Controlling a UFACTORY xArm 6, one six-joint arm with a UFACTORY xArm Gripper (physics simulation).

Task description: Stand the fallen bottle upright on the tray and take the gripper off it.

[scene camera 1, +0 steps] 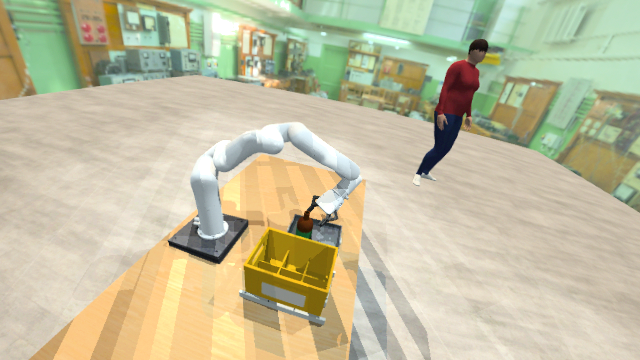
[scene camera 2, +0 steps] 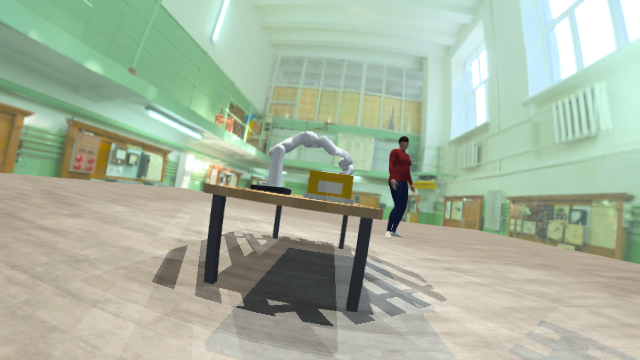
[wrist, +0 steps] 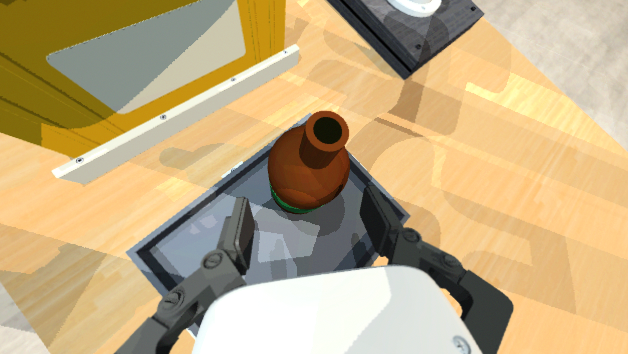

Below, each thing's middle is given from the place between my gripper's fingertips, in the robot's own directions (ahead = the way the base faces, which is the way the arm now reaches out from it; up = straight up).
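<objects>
You'd find the brown bottle (wrist: 308, 166) 3 cm below my hand, and it's 2 cm to the right of the hand and 3 cm behind it.
</objects>
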